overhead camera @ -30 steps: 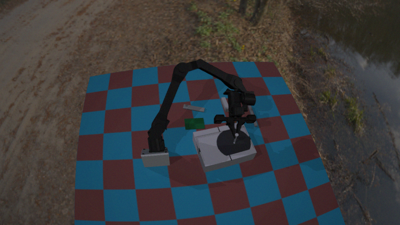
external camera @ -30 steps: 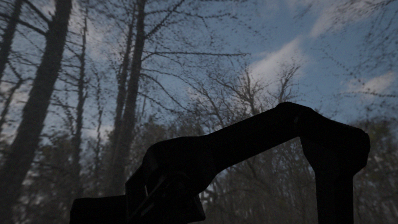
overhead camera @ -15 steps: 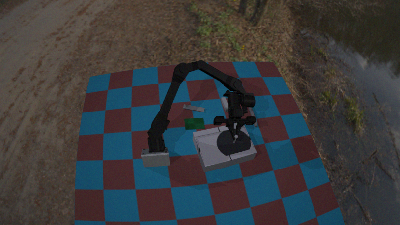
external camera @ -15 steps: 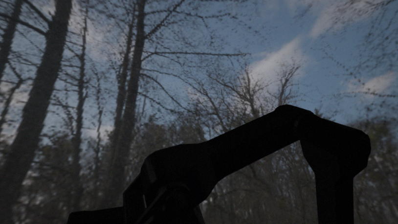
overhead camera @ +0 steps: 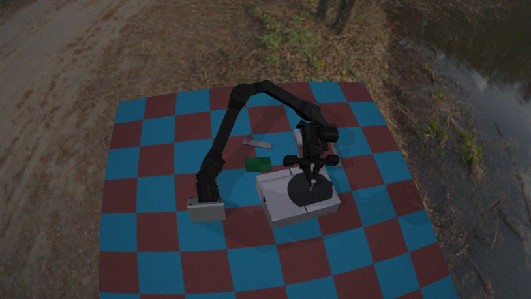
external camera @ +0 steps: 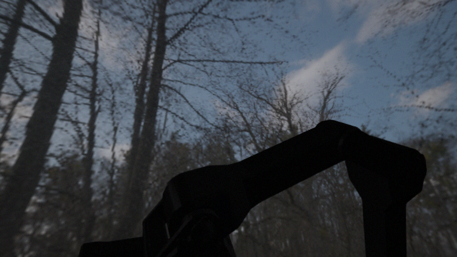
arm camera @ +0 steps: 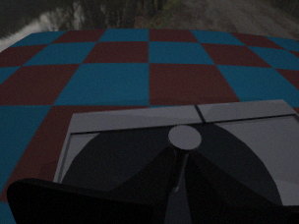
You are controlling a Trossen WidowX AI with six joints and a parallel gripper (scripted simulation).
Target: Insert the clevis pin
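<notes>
Now: the steel tray 4 cm behind my gripper tip, 1 cm to the left of it and 4 cm below it. Round my gripper tip: flat green piece: 16 cm behind, 17 cm to the left, 9 cm below; steel clevis pin: 1 cm to the left, 1 cm below; dark round disc: 1 cm to the left, 3 cm below.
</notes>
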